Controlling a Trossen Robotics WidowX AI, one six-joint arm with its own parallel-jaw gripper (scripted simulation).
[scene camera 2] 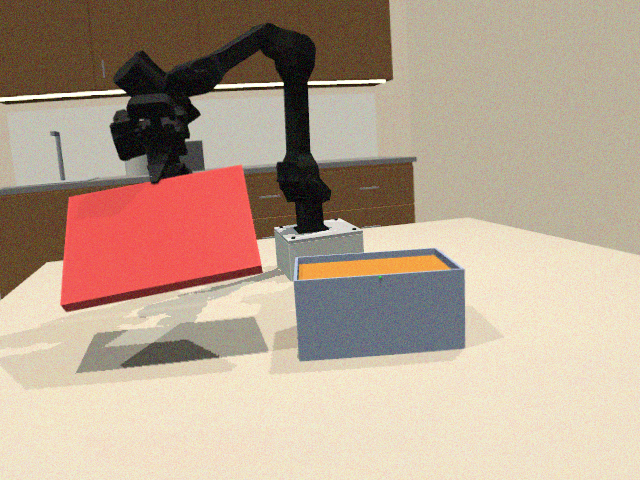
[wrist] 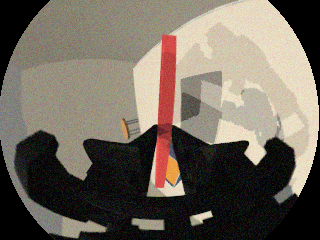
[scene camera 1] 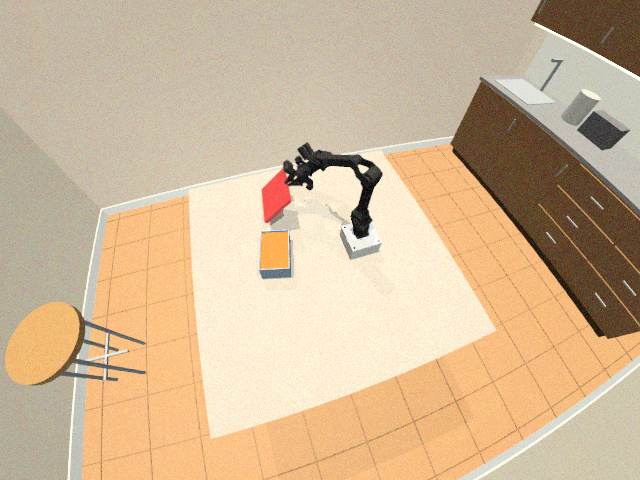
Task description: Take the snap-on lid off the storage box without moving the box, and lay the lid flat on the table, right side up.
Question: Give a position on a red lid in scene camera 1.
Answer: At 276,196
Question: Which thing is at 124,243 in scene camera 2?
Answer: A red lid.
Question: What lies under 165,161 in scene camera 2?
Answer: My gripper.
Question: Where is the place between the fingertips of my gripper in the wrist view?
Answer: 164,127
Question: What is my gripper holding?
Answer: A red lid.
